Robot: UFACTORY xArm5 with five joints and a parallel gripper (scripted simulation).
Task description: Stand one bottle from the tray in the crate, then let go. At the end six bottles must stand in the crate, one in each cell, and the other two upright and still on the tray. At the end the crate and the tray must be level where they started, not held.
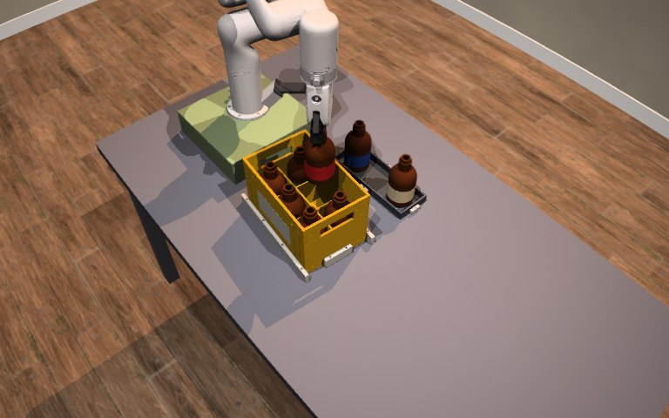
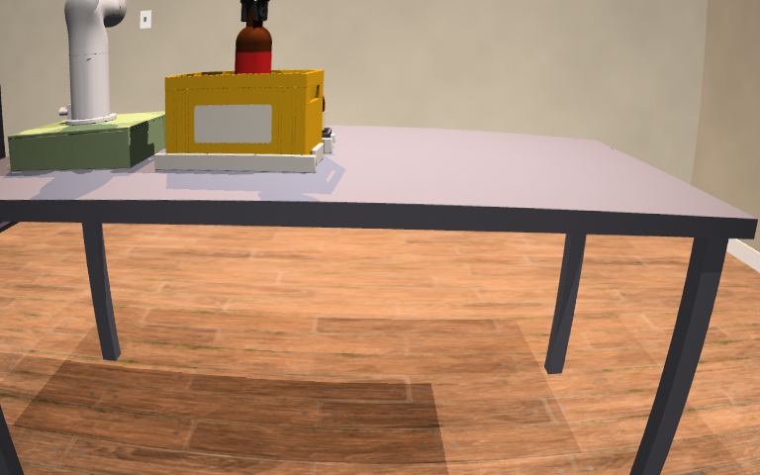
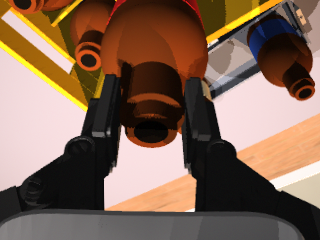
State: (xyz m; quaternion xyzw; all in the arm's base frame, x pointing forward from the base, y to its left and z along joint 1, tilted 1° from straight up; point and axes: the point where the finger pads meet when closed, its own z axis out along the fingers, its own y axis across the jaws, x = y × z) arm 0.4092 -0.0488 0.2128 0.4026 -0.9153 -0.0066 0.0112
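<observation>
My hand is 220 mm above the yellow crate and 40 mm to the left of it. The rest, counted from my hand: dark tray: 290 mm below, 200 mm to the left, 10 mm ahead.
</observation>
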